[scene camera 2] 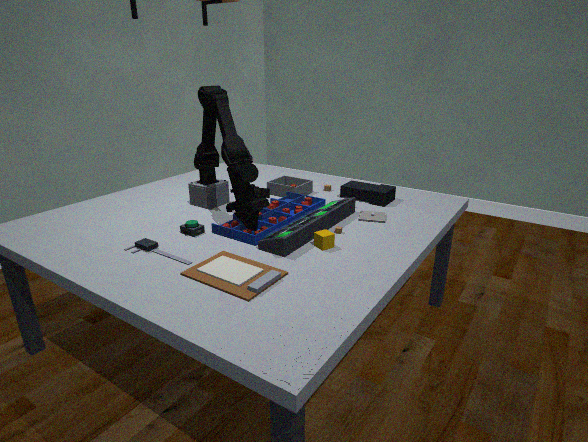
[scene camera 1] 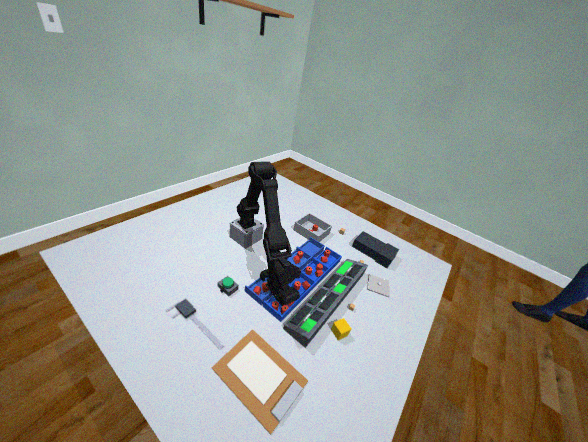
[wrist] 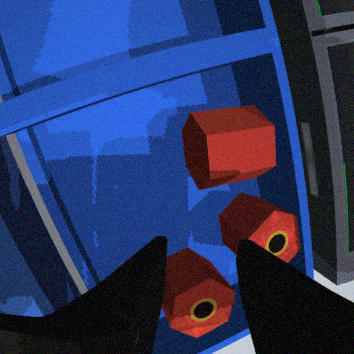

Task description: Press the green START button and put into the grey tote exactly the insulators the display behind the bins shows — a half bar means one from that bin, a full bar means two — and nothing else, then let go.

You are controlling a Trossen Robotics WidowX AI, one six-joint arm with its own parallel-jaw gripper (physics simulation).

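My gripper (scene camera 1: 289, 301) (scene camera 2: 255, 228) (wrist: 201, 248) is partly open and points down into the nearest bin of the display-side row of blue bins (scene camera 1: 262, 304) (scene camera 2: 235, 236) (wrist: 150, 65). In the wrist view that bin holds a red insulator lying on its side (wrist: 230, 145), a tilted one (wrist: 257, 222) partly behind the right fingertip, and another insulator (wrist: 199, 295) that shows between the finger outlines, not gripped. The display (scene camera 1: 295, 335) (scene camera 2: 300, 241) has green bars lit in three cells. The grey tote (scene camera 1: 300, 230) (scene camera 2: 276, 189) holds a red insulator (scene camera 1: 315, 227) (scene camera 2: 293, 185). The green button (scene camera 1: 228, 282) (scene camera 2: 192, 223) stands left of the bins.
A caliper (scene camera 1: 185, 308) (scene camera 2: 146, 244) and a clipboard (scene camera 1: 256, 372) (scene camera 2: 230, 270) lie nearer the front. A yellow cube (scene camera 1: 341, 329) (scene camera 2: 324, 239) stands beside the display. A black box (scene camera 1: 375, 248) (scene camera 2: 367, 193) stands right of the tote.
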